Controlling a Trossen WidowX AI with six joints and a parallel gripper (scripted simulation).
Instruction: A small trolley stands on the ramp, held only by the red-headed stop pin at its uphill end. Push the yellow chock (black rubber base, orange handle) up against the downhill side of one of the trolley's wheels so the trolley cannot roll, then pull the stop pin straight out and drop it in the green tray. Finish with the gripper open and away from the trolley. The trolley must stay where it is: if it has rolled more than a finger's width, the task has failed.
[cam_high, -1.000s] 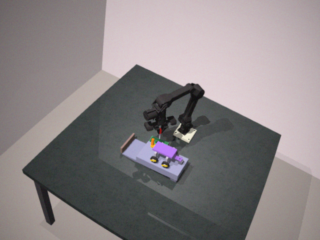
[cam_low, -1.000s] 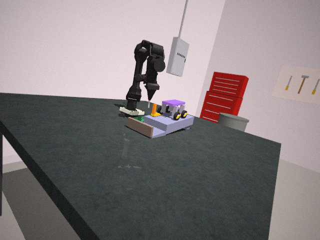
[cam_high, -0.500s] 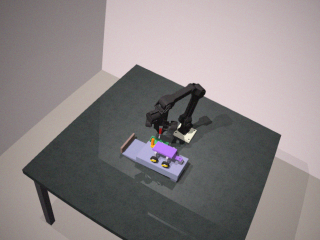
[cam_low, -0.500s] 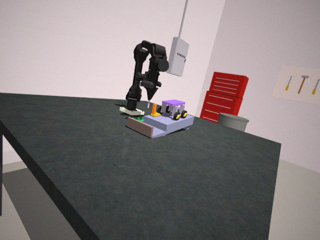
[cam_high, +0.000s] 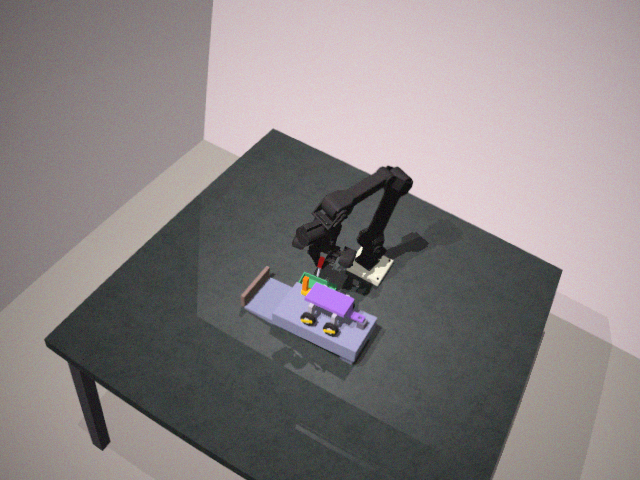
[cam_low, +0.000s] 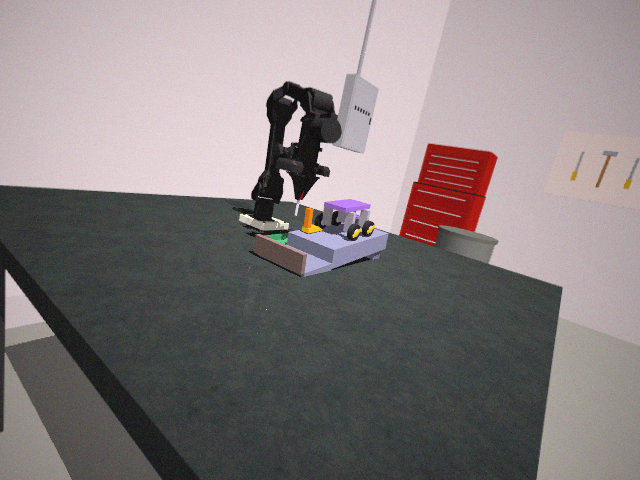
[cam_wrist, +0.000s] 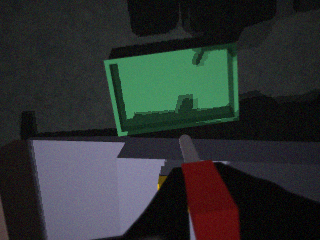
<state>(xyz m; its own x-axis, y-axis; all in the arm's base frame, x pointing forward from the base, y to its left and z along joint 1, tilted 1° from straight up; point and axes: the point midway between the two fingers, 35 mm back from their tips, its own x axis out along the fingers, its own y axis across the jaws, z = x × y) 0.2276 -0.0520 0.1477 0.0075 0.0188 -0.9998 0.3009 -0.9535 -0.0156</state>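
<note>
My gripper tip is 140 mm above the green tray and 20 mm past it. The rest, counted from my gripper tip: yellow chock 50 mm below, 50 mm ahead, 20 mm to the left; then red-headed stop pin right at my gripper tip; then trolley 110 mm to the left, 90 mm ahead, 30 mm below.
</note>
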